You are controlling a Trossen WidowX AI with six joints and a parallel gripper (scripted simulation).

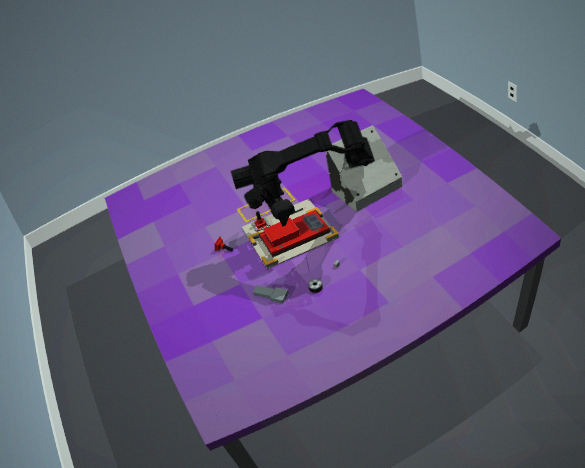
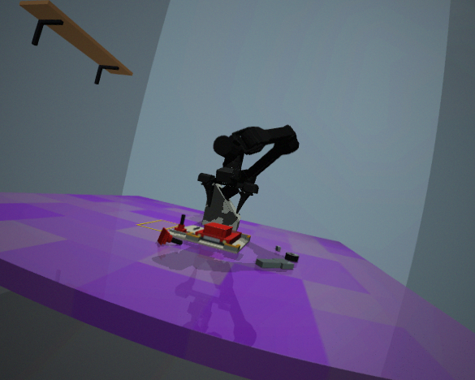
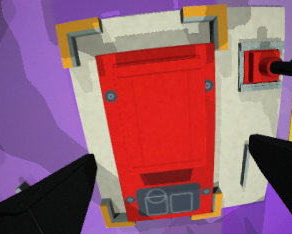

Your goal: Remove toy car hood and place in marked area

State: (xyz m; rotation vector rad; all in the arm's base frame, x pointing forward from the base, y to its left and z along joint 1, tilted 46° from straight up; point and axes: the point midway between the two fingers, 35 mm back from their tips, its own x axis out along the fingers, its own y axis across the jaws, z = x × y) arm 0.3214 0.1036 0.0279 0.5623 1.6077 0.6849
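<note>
Right now the hood is 60 mm below my gripper tip. Round my gripper tip: black wheel: 240 mm to the left, 90 mm below.
</note>
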